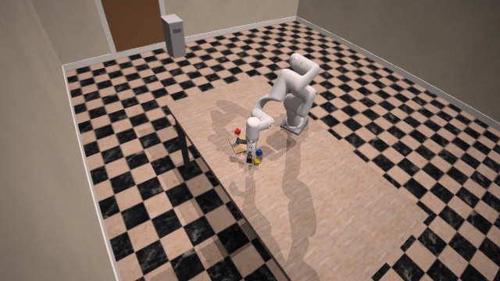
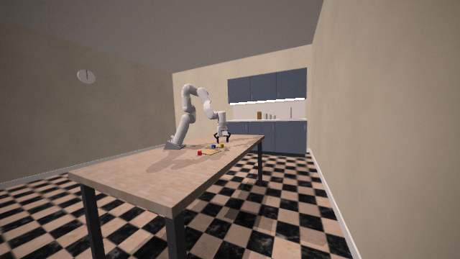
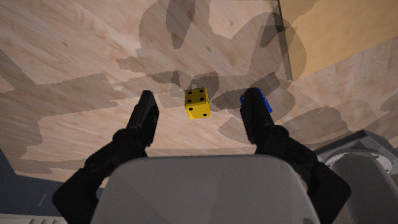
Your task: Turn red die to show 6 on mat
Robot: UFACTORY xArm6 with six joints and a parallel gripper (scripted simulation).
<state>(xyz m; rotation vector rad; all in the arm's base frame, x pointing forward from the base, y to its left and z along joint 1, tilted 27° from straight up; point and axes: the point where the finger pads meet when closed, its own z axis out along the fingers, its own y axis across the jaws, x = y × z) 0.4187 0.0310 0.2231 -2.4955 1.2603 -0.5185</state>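
My hand is 250 mm to the left of the red die, 110 mm past it and 40 mm above it. The rest, counted from my hand: tan mat 150 mm to the right, 60 mm below, 60 mm behind; then yellow die 40 mm below, 30 mm to the left, 20 mm behind; then blue die 90 mm behind, 40 mm below, 10 mm to the right.
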